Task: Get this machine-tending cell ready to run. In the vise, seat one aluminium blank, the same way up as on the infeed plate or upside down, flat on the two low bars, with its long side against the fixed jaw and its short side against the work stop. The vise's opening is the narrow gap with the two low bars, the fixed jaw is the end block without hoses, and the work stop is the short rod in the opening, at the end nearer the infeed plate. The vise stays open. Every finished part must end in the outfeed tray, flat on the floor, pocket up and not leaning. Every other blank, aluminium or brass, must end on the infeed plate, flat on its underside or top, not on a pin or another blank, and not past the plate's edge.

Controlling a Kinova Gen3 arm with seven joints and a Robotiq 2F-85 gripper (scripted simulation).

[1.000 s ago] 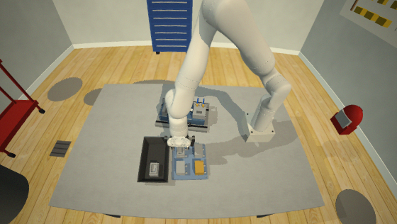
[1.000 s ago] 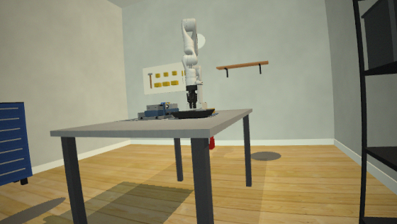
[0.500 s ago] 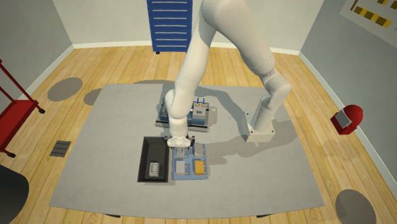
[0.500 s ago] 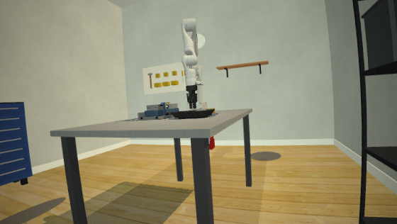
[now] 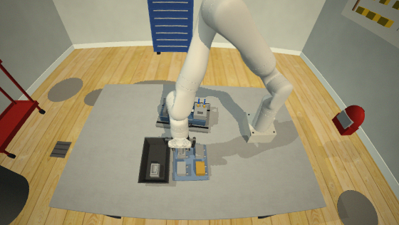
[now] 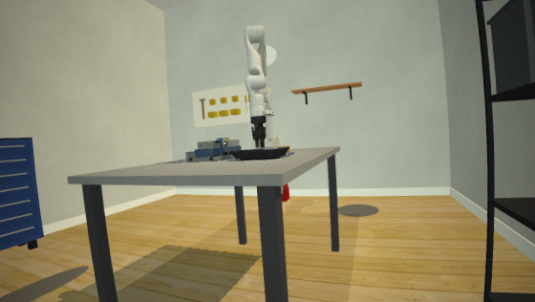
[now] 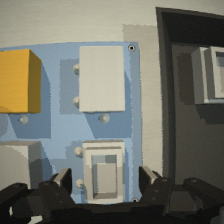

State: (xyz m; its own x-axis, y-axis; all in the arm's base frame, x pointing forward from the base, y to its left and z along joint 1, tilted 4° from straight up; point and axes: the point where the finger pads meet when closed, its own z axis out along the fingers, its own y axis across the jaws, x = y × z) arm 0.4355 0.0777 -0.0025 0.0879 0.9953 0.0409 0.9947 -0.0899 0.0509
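Now: hand 100 mm to the right of the brass blank, 80 mm past it and 30 mm above it. Round my hand: hose block 210 mm to the right, 120 mm behind, 20 mm above; then vise 240 mm to the right, 30 mm behind, 20 mm below.
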